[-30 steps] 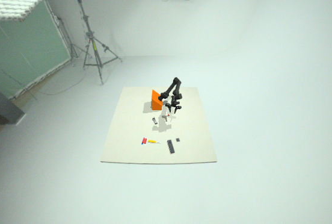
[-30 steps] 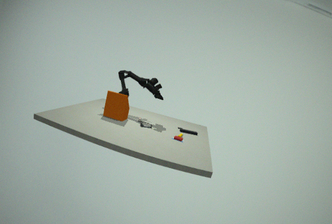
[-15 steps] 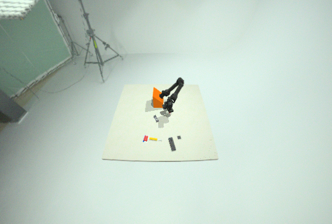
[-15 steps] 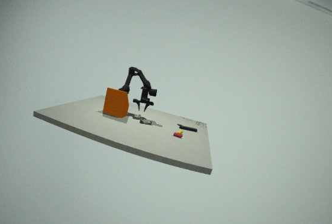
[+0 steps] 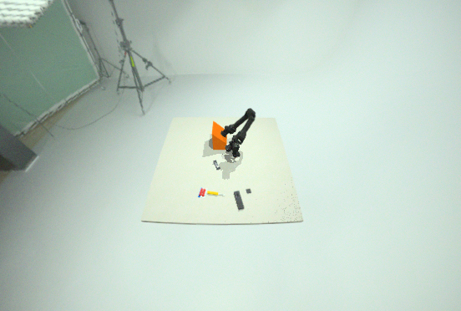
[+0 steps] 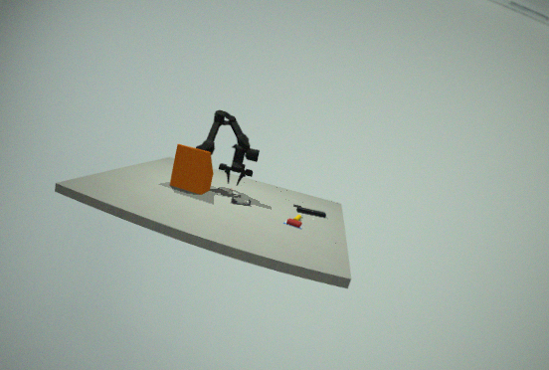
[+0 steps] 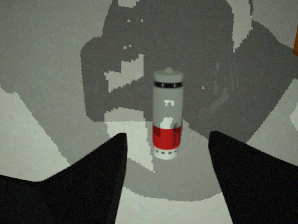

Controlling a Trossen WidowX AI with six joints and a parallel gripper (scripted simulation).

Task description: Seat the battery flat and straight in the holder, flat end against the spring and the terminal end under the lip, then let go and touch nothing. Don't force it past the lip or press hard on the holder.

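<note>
My gripper tip is 4 cm above the white battery. The rest, counted from my gripper tip: black battery door (37 cm ahead, 12 cm to the left, 4 cm below); black remote (45 cm ahead, 4 cm to the left, 3 cm below).
</note>
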